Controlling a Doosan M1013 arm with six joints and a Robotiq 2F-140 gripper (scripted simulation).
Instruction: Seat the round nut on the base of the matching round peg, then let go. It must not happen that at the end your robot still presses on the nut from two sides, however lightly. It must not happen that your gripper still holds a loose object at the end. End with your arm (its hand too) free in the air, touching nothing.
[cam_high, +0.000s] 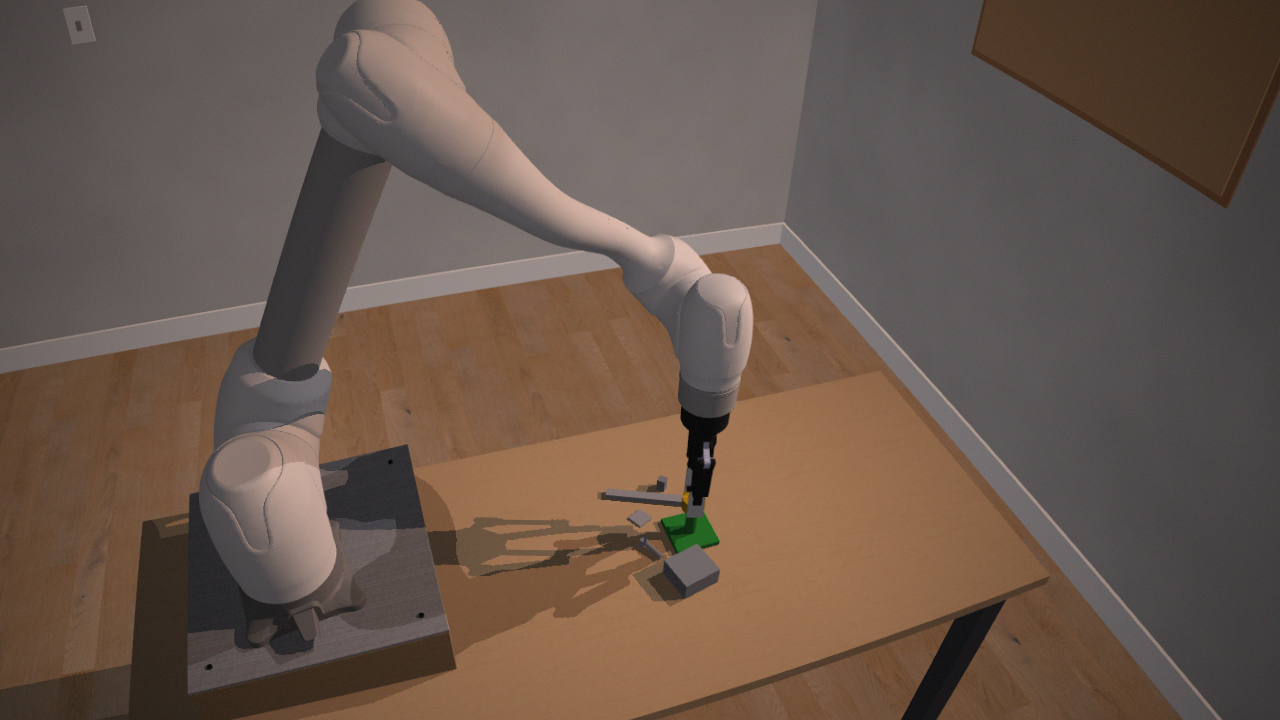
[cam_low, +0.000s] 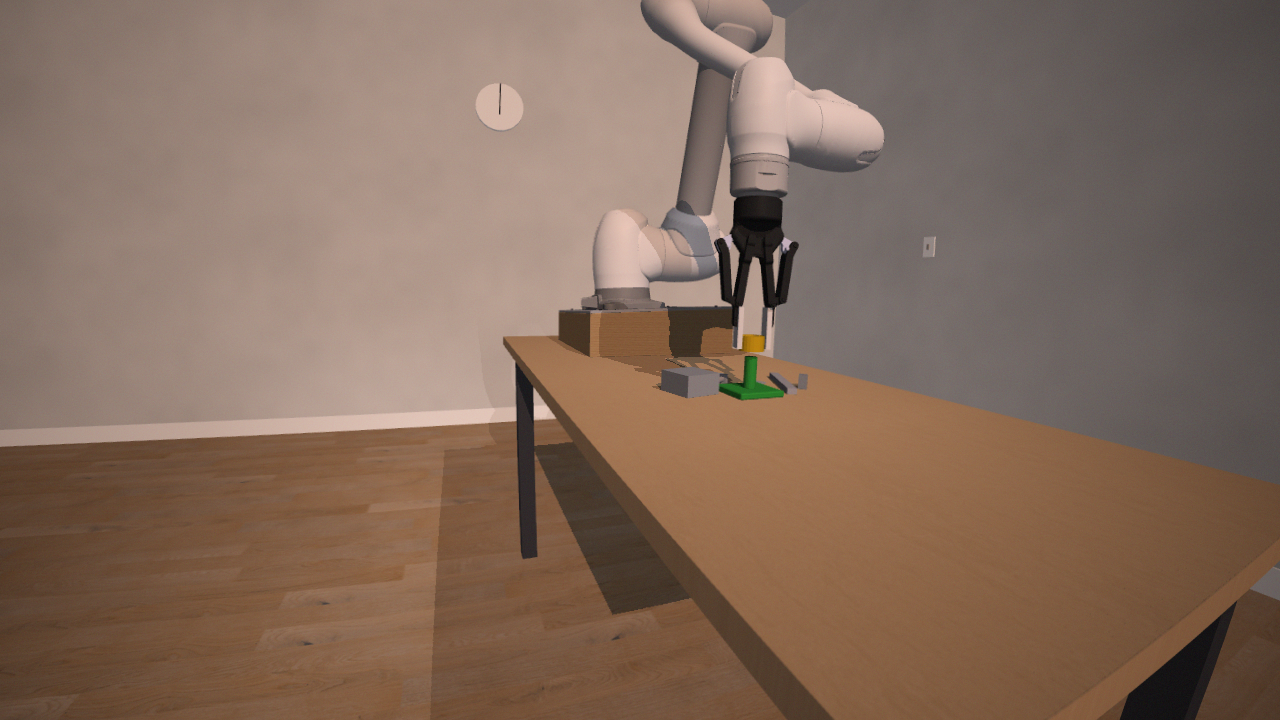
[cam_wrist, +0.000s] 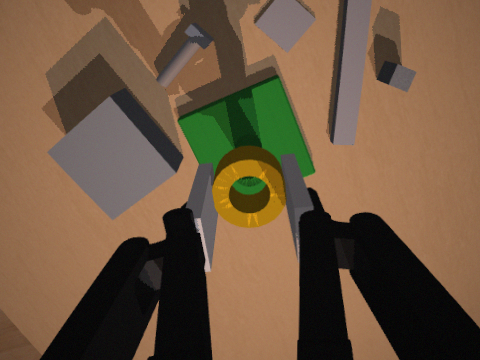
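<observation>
Now: the grey bolt 80 mm behind my hand and 100 mm below it. Round my hand: grey block 50 mm behind, 80 mm to the right, 90 mm below; long grey bar 30 mm behind, 100 mm to the left, 100 mm below; small grey square plate 60 mm behind, 70 mm to the left, 100 mm below.
</observation>
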